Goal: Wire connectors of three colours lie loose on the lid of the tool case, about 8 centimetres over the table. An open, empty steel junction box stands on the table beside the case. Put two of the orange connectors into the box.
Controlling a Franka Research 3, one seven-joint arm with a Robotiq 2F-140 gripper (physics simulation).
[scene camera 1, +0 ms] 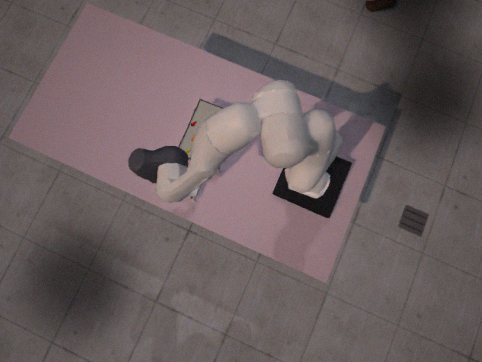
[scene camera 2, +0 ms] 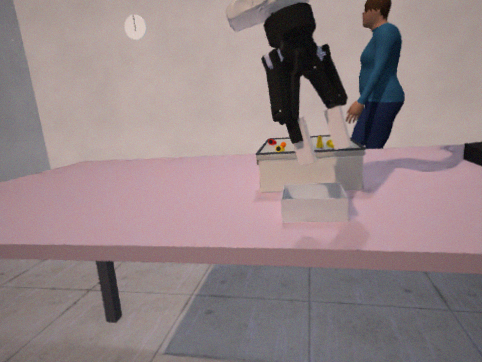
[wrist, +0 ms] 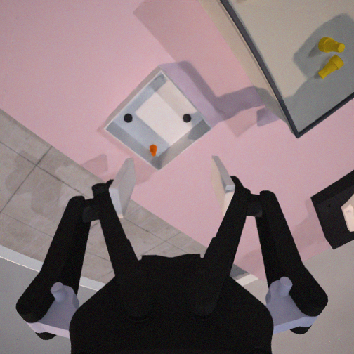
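Observation:
An orange connector (scene camera 1: 192, 198) (wrist: 153, 149) shows inside the steel junction box (scene camera 2: 315, 210) (wrist: 175, 152), near its corner closest to the fingers in the wrist view. My gripper (scene camera 2: 322, 150) (wrist: 172, 168) is open, with nothing between its fingers, above the table near the box. On the lid of the tool case (scene camera 2: 310, 172) (wrist: 310, 100) lie another orange connector (scene camera 1: 193, 139) (scene camera 2: 283, 144), a red connector (scene camera 1: 193, 123) (scene camera 2: 271, 142) and several yellow connectors (scene camera 1: 188, 150) (scene camera 2: 320, 142) (wrist: 331, 45). The arm hides much of the lid and box in scene camera 1.
The tool case, taller than the box, stands beside it on the pink table (scene camera 1: 115, 90) (scene camera 2: 150, 210) (wrist: 60, 60). The arm's black base plate (scene camera 1: 320, 207) is at the table's other end. A person (scene camera 2: 382, 70) stands behind the table.

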